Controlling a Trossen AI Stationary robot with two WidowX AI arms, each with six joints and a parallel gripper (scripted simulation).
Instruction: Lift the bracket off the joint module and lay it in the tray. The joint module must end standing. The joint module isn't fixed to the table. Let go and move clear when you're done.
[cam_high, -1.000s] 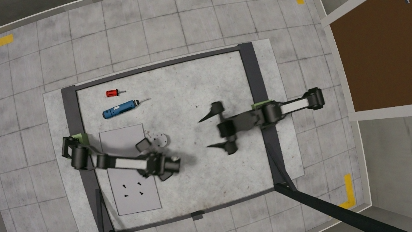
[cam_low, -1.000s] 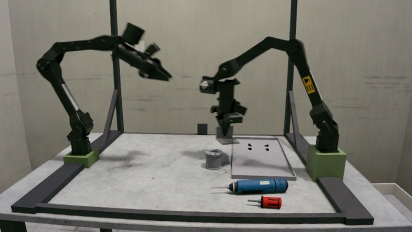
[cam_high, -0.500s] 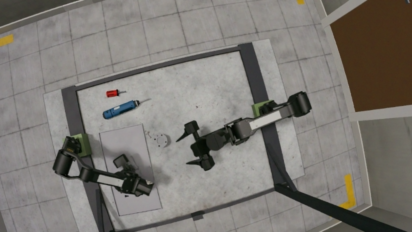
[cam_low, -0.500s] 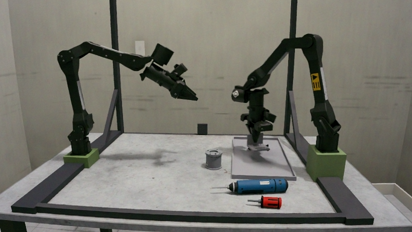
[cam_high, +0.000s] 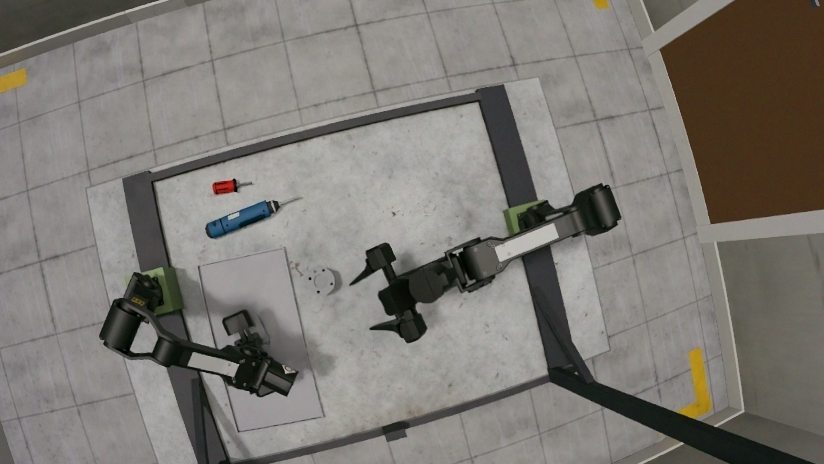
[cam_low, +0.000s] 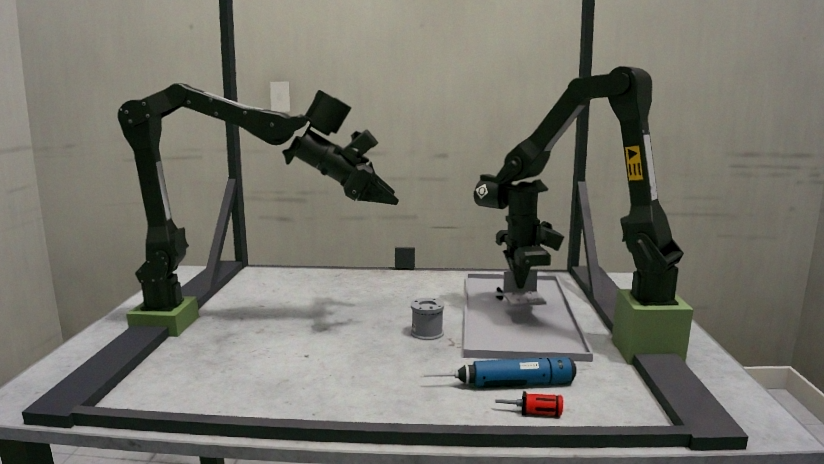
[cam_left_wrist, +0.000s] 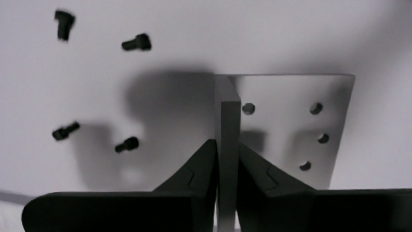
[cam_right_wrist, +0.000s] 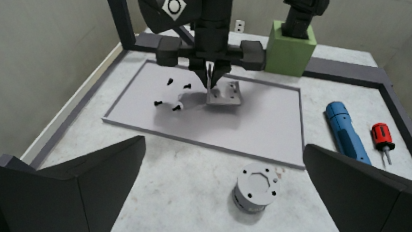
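The flat grey tray lies 80 mm below my left hand and 10 mm ahead of it. The rest, counted from my left hand: grey l-shaped bracket: 40 mm below, 30 mm ahead, 10 mm to the left; red stubby screwdriver: 380 mm ahead, 70 mm below; grey cylindrical joint module: 180 mm to the right, 130 mm ahead, 60 mm below.
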